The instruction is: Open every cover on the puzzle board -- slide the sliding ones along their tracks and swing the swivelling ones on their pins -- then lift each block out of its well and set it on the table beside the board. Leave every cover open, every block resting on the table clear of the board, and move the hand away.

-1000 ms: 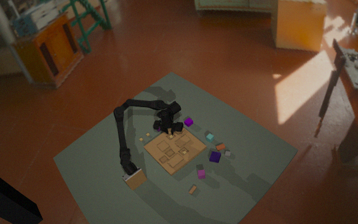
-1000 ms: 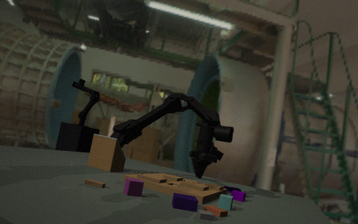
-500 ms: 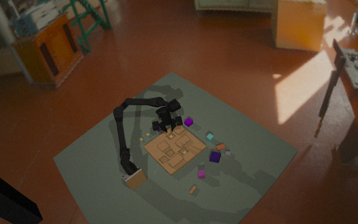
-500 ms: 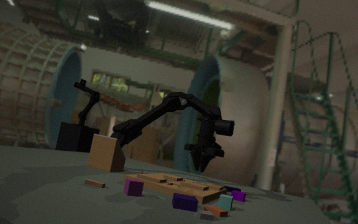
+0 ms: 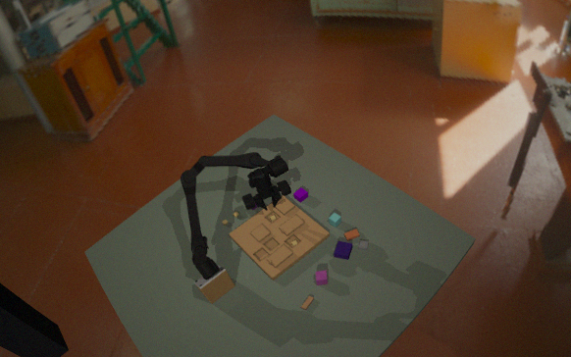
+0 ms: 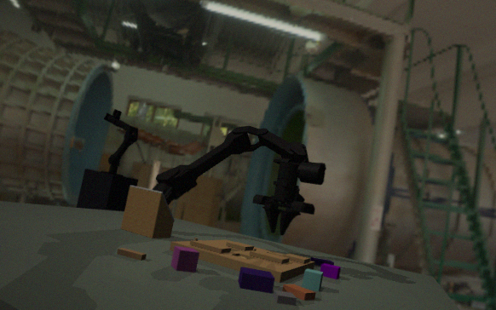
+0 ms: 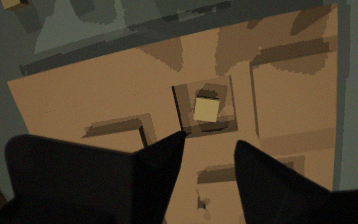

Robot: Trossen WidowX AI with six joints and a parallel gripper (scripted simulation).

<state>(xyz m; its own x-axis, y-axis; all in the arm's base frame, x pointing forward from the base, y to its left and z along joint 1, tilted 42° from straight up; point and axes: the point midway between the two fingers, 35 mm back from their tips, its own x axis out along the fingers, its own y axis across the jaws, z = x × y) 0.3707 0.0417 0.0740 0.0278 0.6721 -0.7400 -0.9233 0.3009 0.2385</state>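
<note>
Now: the magenta block 36 cm to the right of my gripper tip, 8 cm behind it and 6 cm below it. The rest, counted from my gripper tip: teal block 21 cm to the right, 16 cm ahead, 6 cm below; then violet block 16 cm ahead, 7 cm below; then orange block 31 cm to the right, 15 cm ahead, 7 cm below.
</note>
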